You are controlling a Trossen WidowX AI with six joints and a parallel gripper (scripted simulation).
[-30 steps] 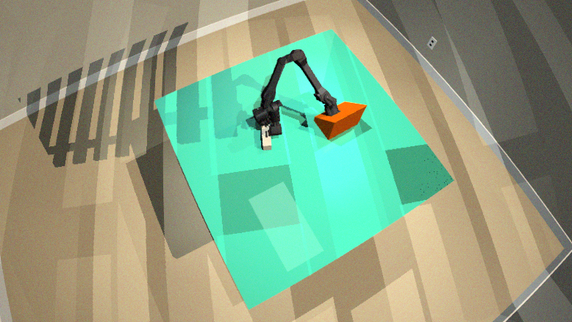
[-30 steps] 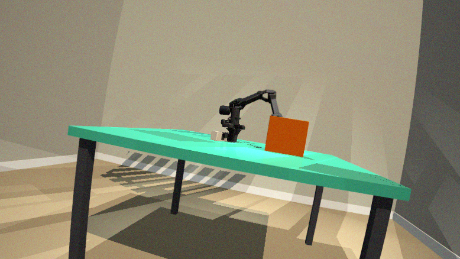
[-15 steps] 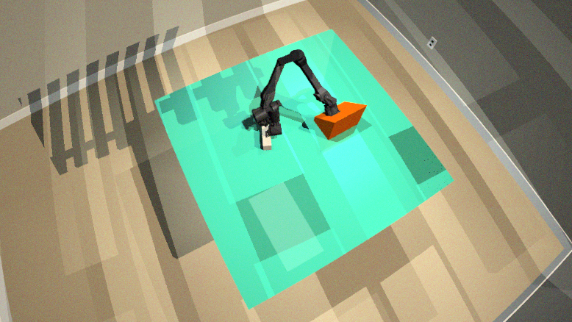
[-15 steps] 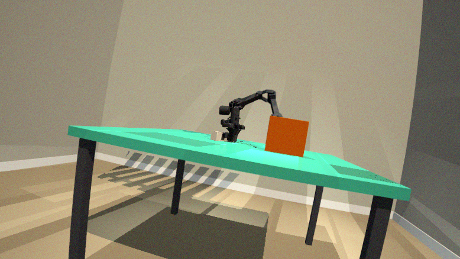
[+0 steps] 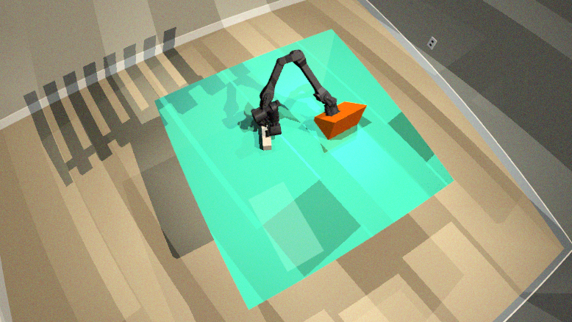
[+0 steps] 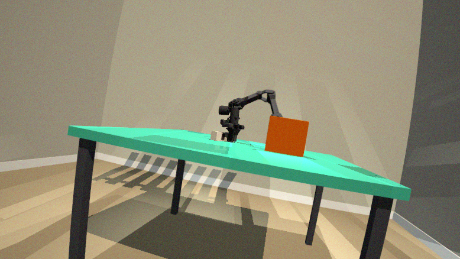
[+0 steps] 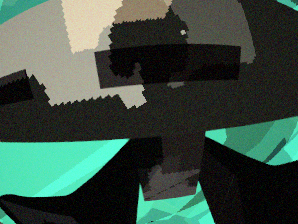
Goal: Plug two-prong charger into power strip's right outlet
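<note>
Right now my gripper tip is 2 cm short of the dark two-prong charger, 1 cm to the left of it and 1 cm below it.
</note>
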